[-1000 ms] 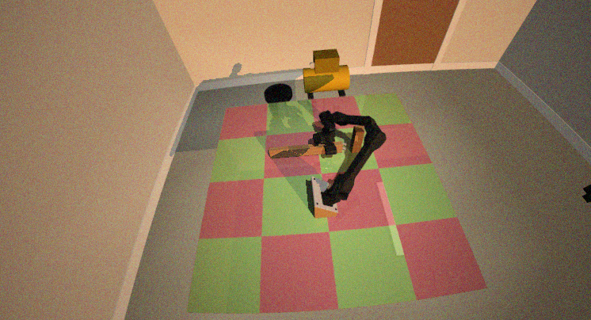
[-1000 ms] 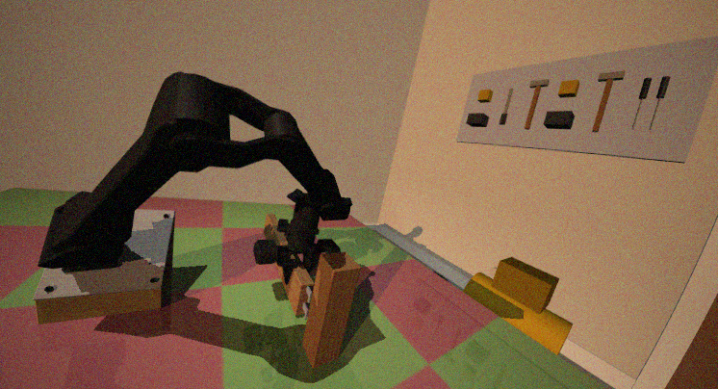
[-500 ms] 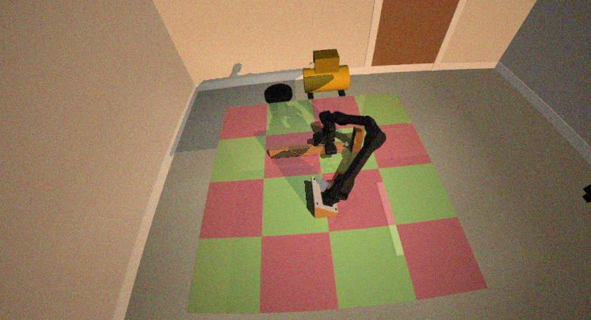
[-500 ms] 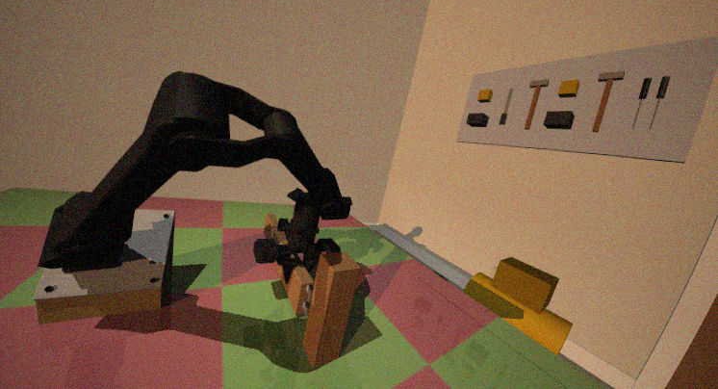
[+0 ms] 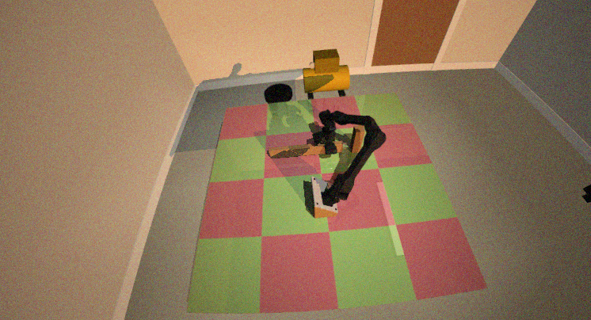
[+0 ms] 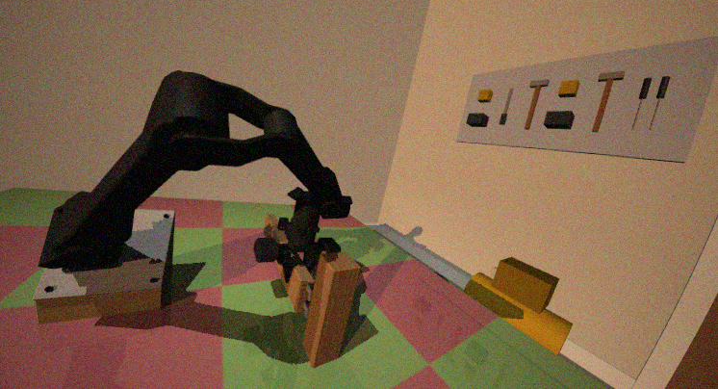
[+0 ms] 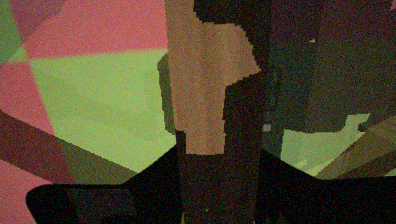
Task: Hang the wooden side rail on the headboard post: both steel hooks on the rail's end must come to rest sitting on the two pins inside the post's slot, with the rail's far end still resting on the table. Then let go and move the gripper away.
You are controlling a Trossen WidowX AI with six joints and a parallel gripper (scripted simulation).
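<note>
Right now the headboard post is 16 cm to the right of my gripper tip and 5 cm above it.
</note>
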